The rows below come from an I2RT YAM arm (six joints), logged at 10 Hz.
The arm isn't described. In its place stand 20 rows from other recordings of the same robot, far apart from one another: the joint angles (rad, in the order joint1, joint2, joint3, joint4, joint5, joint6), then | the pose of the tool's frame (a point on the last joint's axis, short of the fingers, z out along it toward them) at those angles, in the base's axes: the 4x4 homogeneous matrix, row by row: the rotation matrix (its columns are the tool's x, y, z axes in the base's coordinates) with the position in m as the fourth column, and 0 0 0 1 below.
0.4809 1.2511 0.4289 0.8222 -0.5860 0.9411 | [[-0.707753, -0.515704, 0.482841, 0.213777], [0.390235, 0.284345, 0.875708, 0.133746], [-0.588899, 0.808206, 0.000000, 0.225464], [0, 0, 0, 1]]
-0.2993 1.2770 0.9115 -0.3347 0.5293 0.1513 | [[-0.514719, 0.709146, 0.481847, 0.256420], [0.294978, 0.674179, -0.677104, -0.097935], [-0.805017, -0.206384, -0.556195, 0.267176], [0, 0, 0, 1]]
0.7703 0.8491 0.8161 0.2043 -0.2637 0.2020 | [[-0.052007, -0.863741, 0.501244, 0.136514], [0.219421, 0.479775, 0.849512, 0.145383], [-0.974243, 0.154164, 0.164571, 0.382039], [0, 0, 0, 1]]
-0.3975 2.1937 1.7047 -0.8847 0.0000 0.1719 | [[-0.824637, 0.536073, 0.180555, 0.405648], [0.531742, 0.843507, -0.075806, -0.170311], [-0.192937, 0.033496, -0.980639, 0.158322], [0, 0, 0, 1]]
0.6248 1.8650 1.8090 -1.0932 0.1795 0.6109 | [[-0.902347, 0.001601, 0.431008, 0.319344], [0.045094, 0.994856, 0.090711, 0.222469], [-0.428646, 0.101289, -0.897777, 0.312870], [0, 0, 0, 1]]
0.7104 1.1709 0.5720 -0.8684 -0.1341 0.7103 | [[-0.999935, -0.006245, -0.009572, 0.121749], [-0.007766, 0.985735, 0.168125, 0.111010], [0.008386, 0.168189, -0.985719, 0.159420], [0, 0, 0, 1]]
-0.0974 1.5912 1.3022 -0.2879 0.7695 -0.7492 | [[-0.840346, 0.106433, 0.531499, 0.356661], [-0.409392, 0.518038, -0.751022, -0.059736], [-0.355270, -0.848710, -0.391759, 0.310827], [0, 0, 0, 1]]
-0.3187 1.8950 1.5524 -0.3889 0.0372 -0.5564 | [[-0.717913, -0.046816, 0.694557, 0.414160], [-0.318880, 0.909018, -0.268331, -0.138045], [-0.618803, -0.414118, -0.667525, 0.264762], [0, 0, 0, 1]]
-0.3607 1.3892 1.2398 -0.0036 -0.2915 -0.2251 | [[-0.155134, 0.038634, 0.987138, 0.312709], [-0.169974, 0.983289, -0.065196, -0.107020], [-0.973161, -0.177902, -0.145974, 0.379550], [0, 0, 0, 1]]
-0.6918 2.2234 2.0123 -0.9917 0.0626 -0.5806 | [[-0.959536, 0.152699, 0.236590, 0.361952], [0.083963, 0.957131, -0.277218, -0.302721], [-0.268778, -0.246136, -0.931222, 0.228386], [0, 0, 0, 1]]
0.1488 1.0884 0.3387 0.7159 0.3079 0.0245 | [[-0.029533, 0.159030, 0.986832, 0.224698], [0.019179, 0.987171, -0.158510, 0.022775], [-0.999380, 0.014245, -0.032204, 0.220694], [0, 0, 0, 1]]
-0.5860 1.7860 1.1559 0.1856 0.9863 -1.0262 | [[-0.983189, 0.176655, -0.046177, 0.312032], [0.086152, 0.225846, -0.970346, -0.242755], [-0.160988, -0.958012, -0.237269, 0.235263], [0, 0, 0, 1]]
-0.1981 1.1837 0.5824 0.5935 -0.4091 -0.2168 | [[0.037580, -0.206168, 0.977795, 0.260611], [-0.208835, 0.955260, 0.209443, -0.037869], [-0.977228, -0.212069, -0.007156, 0.268012], [0, 0, 0, 1]]
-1.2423 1.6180 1.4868 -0.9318 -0.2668 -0.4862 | [[-0.656552, 0.638937, 0.400873, 0.117246], [0.529129, 0.768899, -0.358911, -0.314893], [-0.537552, -0.023530, -0.842902, 0.309970], [0, 0, 0, 1]]
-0.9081 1.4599 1.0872 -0.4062 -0.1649 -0.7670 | [[-0.800974, 0.208206, 0.561330, 0.200543], [-0.086352, 0.887603, -0.452443, -0.247464], [-0.592439, -0.410867, -0.692967, 0.265895], [0, 0, 0, 1]]
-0.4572 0.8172 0.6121 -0.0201 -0.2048 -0.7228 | [[-0.318506, 0.058201, 0.946132, 0.180451], [-0.565103, 0.789700, -0.238815, -0.080707], [-0.761060, -0.610726, -0.218635, 0.290556], [0, 0, 0, 1]]
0.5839 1.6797 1.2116 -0.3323 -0.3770 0.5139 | [[-0.878514, -0.338306, 0.337287, 0.300635], [-0.032666, 0.746928, 0.664102, 0.214355], [-0.476599, 0.572405, -0.667238, 0.242083], [0, 0, 0, 1]]
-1.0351 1.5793 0.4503 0.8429 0.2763 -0.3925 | [[-0.500636, 0.832715, 0.236536, 0.137168], [0.122467, 0.338627, -0.932917, -0.250106], [-0.856951, -0.438084, -0.271509, 0.151121], [0, 0, 0, 1]]
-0.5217 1.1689 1.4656 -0.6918 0.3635 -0.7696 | [[-0.761749, 0.306649, 0.570706, 0.195258], [-0.312304, 0.597990, -0.738156, -0.126838], [-0.567631, -0.740523, -0.359750, 0.444184], [0, 0, 0, 1]]
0.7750 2.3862 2.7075 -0.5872 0.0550 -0.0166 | [[-0.176740, -0.663790, 0.726736, 0.381013], [-0.196301, 0.747298, 0.634831, 0.370432], [-0.964484, -0.030459, -0.262380, 0.400007], [0, 0, 0, 1]]
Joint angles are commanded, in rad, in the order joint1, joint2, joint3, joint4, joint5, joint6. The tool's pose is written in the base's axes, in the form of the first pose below.
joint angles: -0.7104 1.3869 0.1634 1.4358 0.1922 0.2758
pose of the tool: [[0.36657, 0.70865, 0.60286, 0.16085], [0.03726, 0.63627, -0.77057, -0.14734], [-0.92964, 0.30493, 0.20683, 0.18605], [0, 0, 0, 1]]
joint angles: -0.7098 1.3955 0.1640 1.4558 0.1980 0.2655
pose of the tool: [[0.36862, 0.71266, 0.59685, 0.16098], [0.02247, 0.63505, -0.77215, -0.14754], [-0.92931, 0.29804, 0.21808, 0.18662], [0, 0, 0, 1]]
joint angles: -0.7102 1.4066 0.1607 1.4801 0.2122 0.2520
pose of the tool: [[0.36805, 0.72378, 0.58367, 0.16021], [0.00499, 0.62619, -0.77965, -0.14765], [-0.92979, 0.28987, 0.22686, 0.18617], [0, 0, 0, 1]]
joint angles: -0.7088 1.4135 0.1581 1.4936 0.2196 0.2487
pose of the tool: [[0.36954, 0.72741, 0.57820, 0.15996], [-0.00041, 0.62237, -0.78272, -0.14737], [-0.92921, 0.28901, 0.23029, 0.18560], [0, 0, 0, 1]]
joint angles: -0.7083 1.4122 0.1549 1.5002 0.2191 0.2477
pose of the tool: [[0.37206, 0.72616, 0.57815, 0.15939], [-0.00359, 0.62399, -0.78142, -0.14671], [-0.92820, 0.28866, 0.23477, 0.18579], [0, 0, 0, 1]]
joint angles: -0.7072 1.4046 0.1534 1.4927 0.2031 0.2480
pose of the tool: [[0.36899, 0.71659, 0.59190, 0.15951], [0.00090, 0.63657, -0.77122, -0.14578], [-0.92943, 0.28511, 0.23424, 0.18616], [0, 0, 0, 1]]
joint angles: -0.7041 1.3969 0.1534 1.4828 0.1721 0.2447
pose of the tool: [[0.36051, 0.69805, 0.61868, 0.16059], [0.00697, 0.66124, -0.75014, -0.14439], [-0.93273, 0.27474, 0.23352, 0.18667], [0, 0, 0, 1]]
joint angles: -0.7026 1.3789 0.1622 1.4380 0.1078 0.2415
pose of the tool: [[0.33546, 0.66153, 0.67071, 0.16359], [0.02751, 0.70478, -0.70890, -0.14354], [-0.94165, 0.25626, 0.21822, 0.18767], [0, 0, 0, 1]]
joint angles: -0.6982 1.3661 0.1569 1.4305 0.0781 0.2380
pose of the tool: [[0.32824, 0.63984, 0.69489, 0.16363], [0.03138, 0.72785, -0.68502, -0.14095], [-0.94407, 0.24665, 0.21883, 0.18809], [0, 0, 0, 1]]
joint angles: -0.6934 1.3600 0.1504 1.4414 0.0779 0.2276
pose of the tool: [[0.32905, 0.63767, 0.69650, 0.16284], [0.01904, 0.73294, -0.68003, -0.13893], [-0.94412, 0.23702, 0.22903, 0.18882], [0, 0, 0, 1]]
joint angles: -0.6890 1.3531 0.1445 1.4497 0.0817 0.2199
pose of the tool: [[0.33143, 0.63788, 0.69517, 0.16196], [0.00867, 0.73472, -0.67831, -0.13716], [-0.94344, 0.23084, 0.23797, 0.18957], [0, 0, 0, 1]]
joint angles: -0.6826 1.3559 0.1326 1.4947 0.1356 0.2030
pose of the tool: [[0.35013, 0.66923, 0.65539, 0.15900], [-0.02720, 0.70665, -0.70704, -0.13546], [-0.93631, 0.22973, 0.26562, 0.19080], [0, 0, 0, 1]]
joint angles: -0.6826 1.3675 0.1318 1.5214 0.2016 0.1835
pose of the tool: [[0.35499, 0.71433, 0.60309, 0.15721], [-0.05819, 0.66074, -0.74836, -0.13699], [-0.93306, 0.23056, 0.27612, 0.19111], [0, 0, 0, 1]]
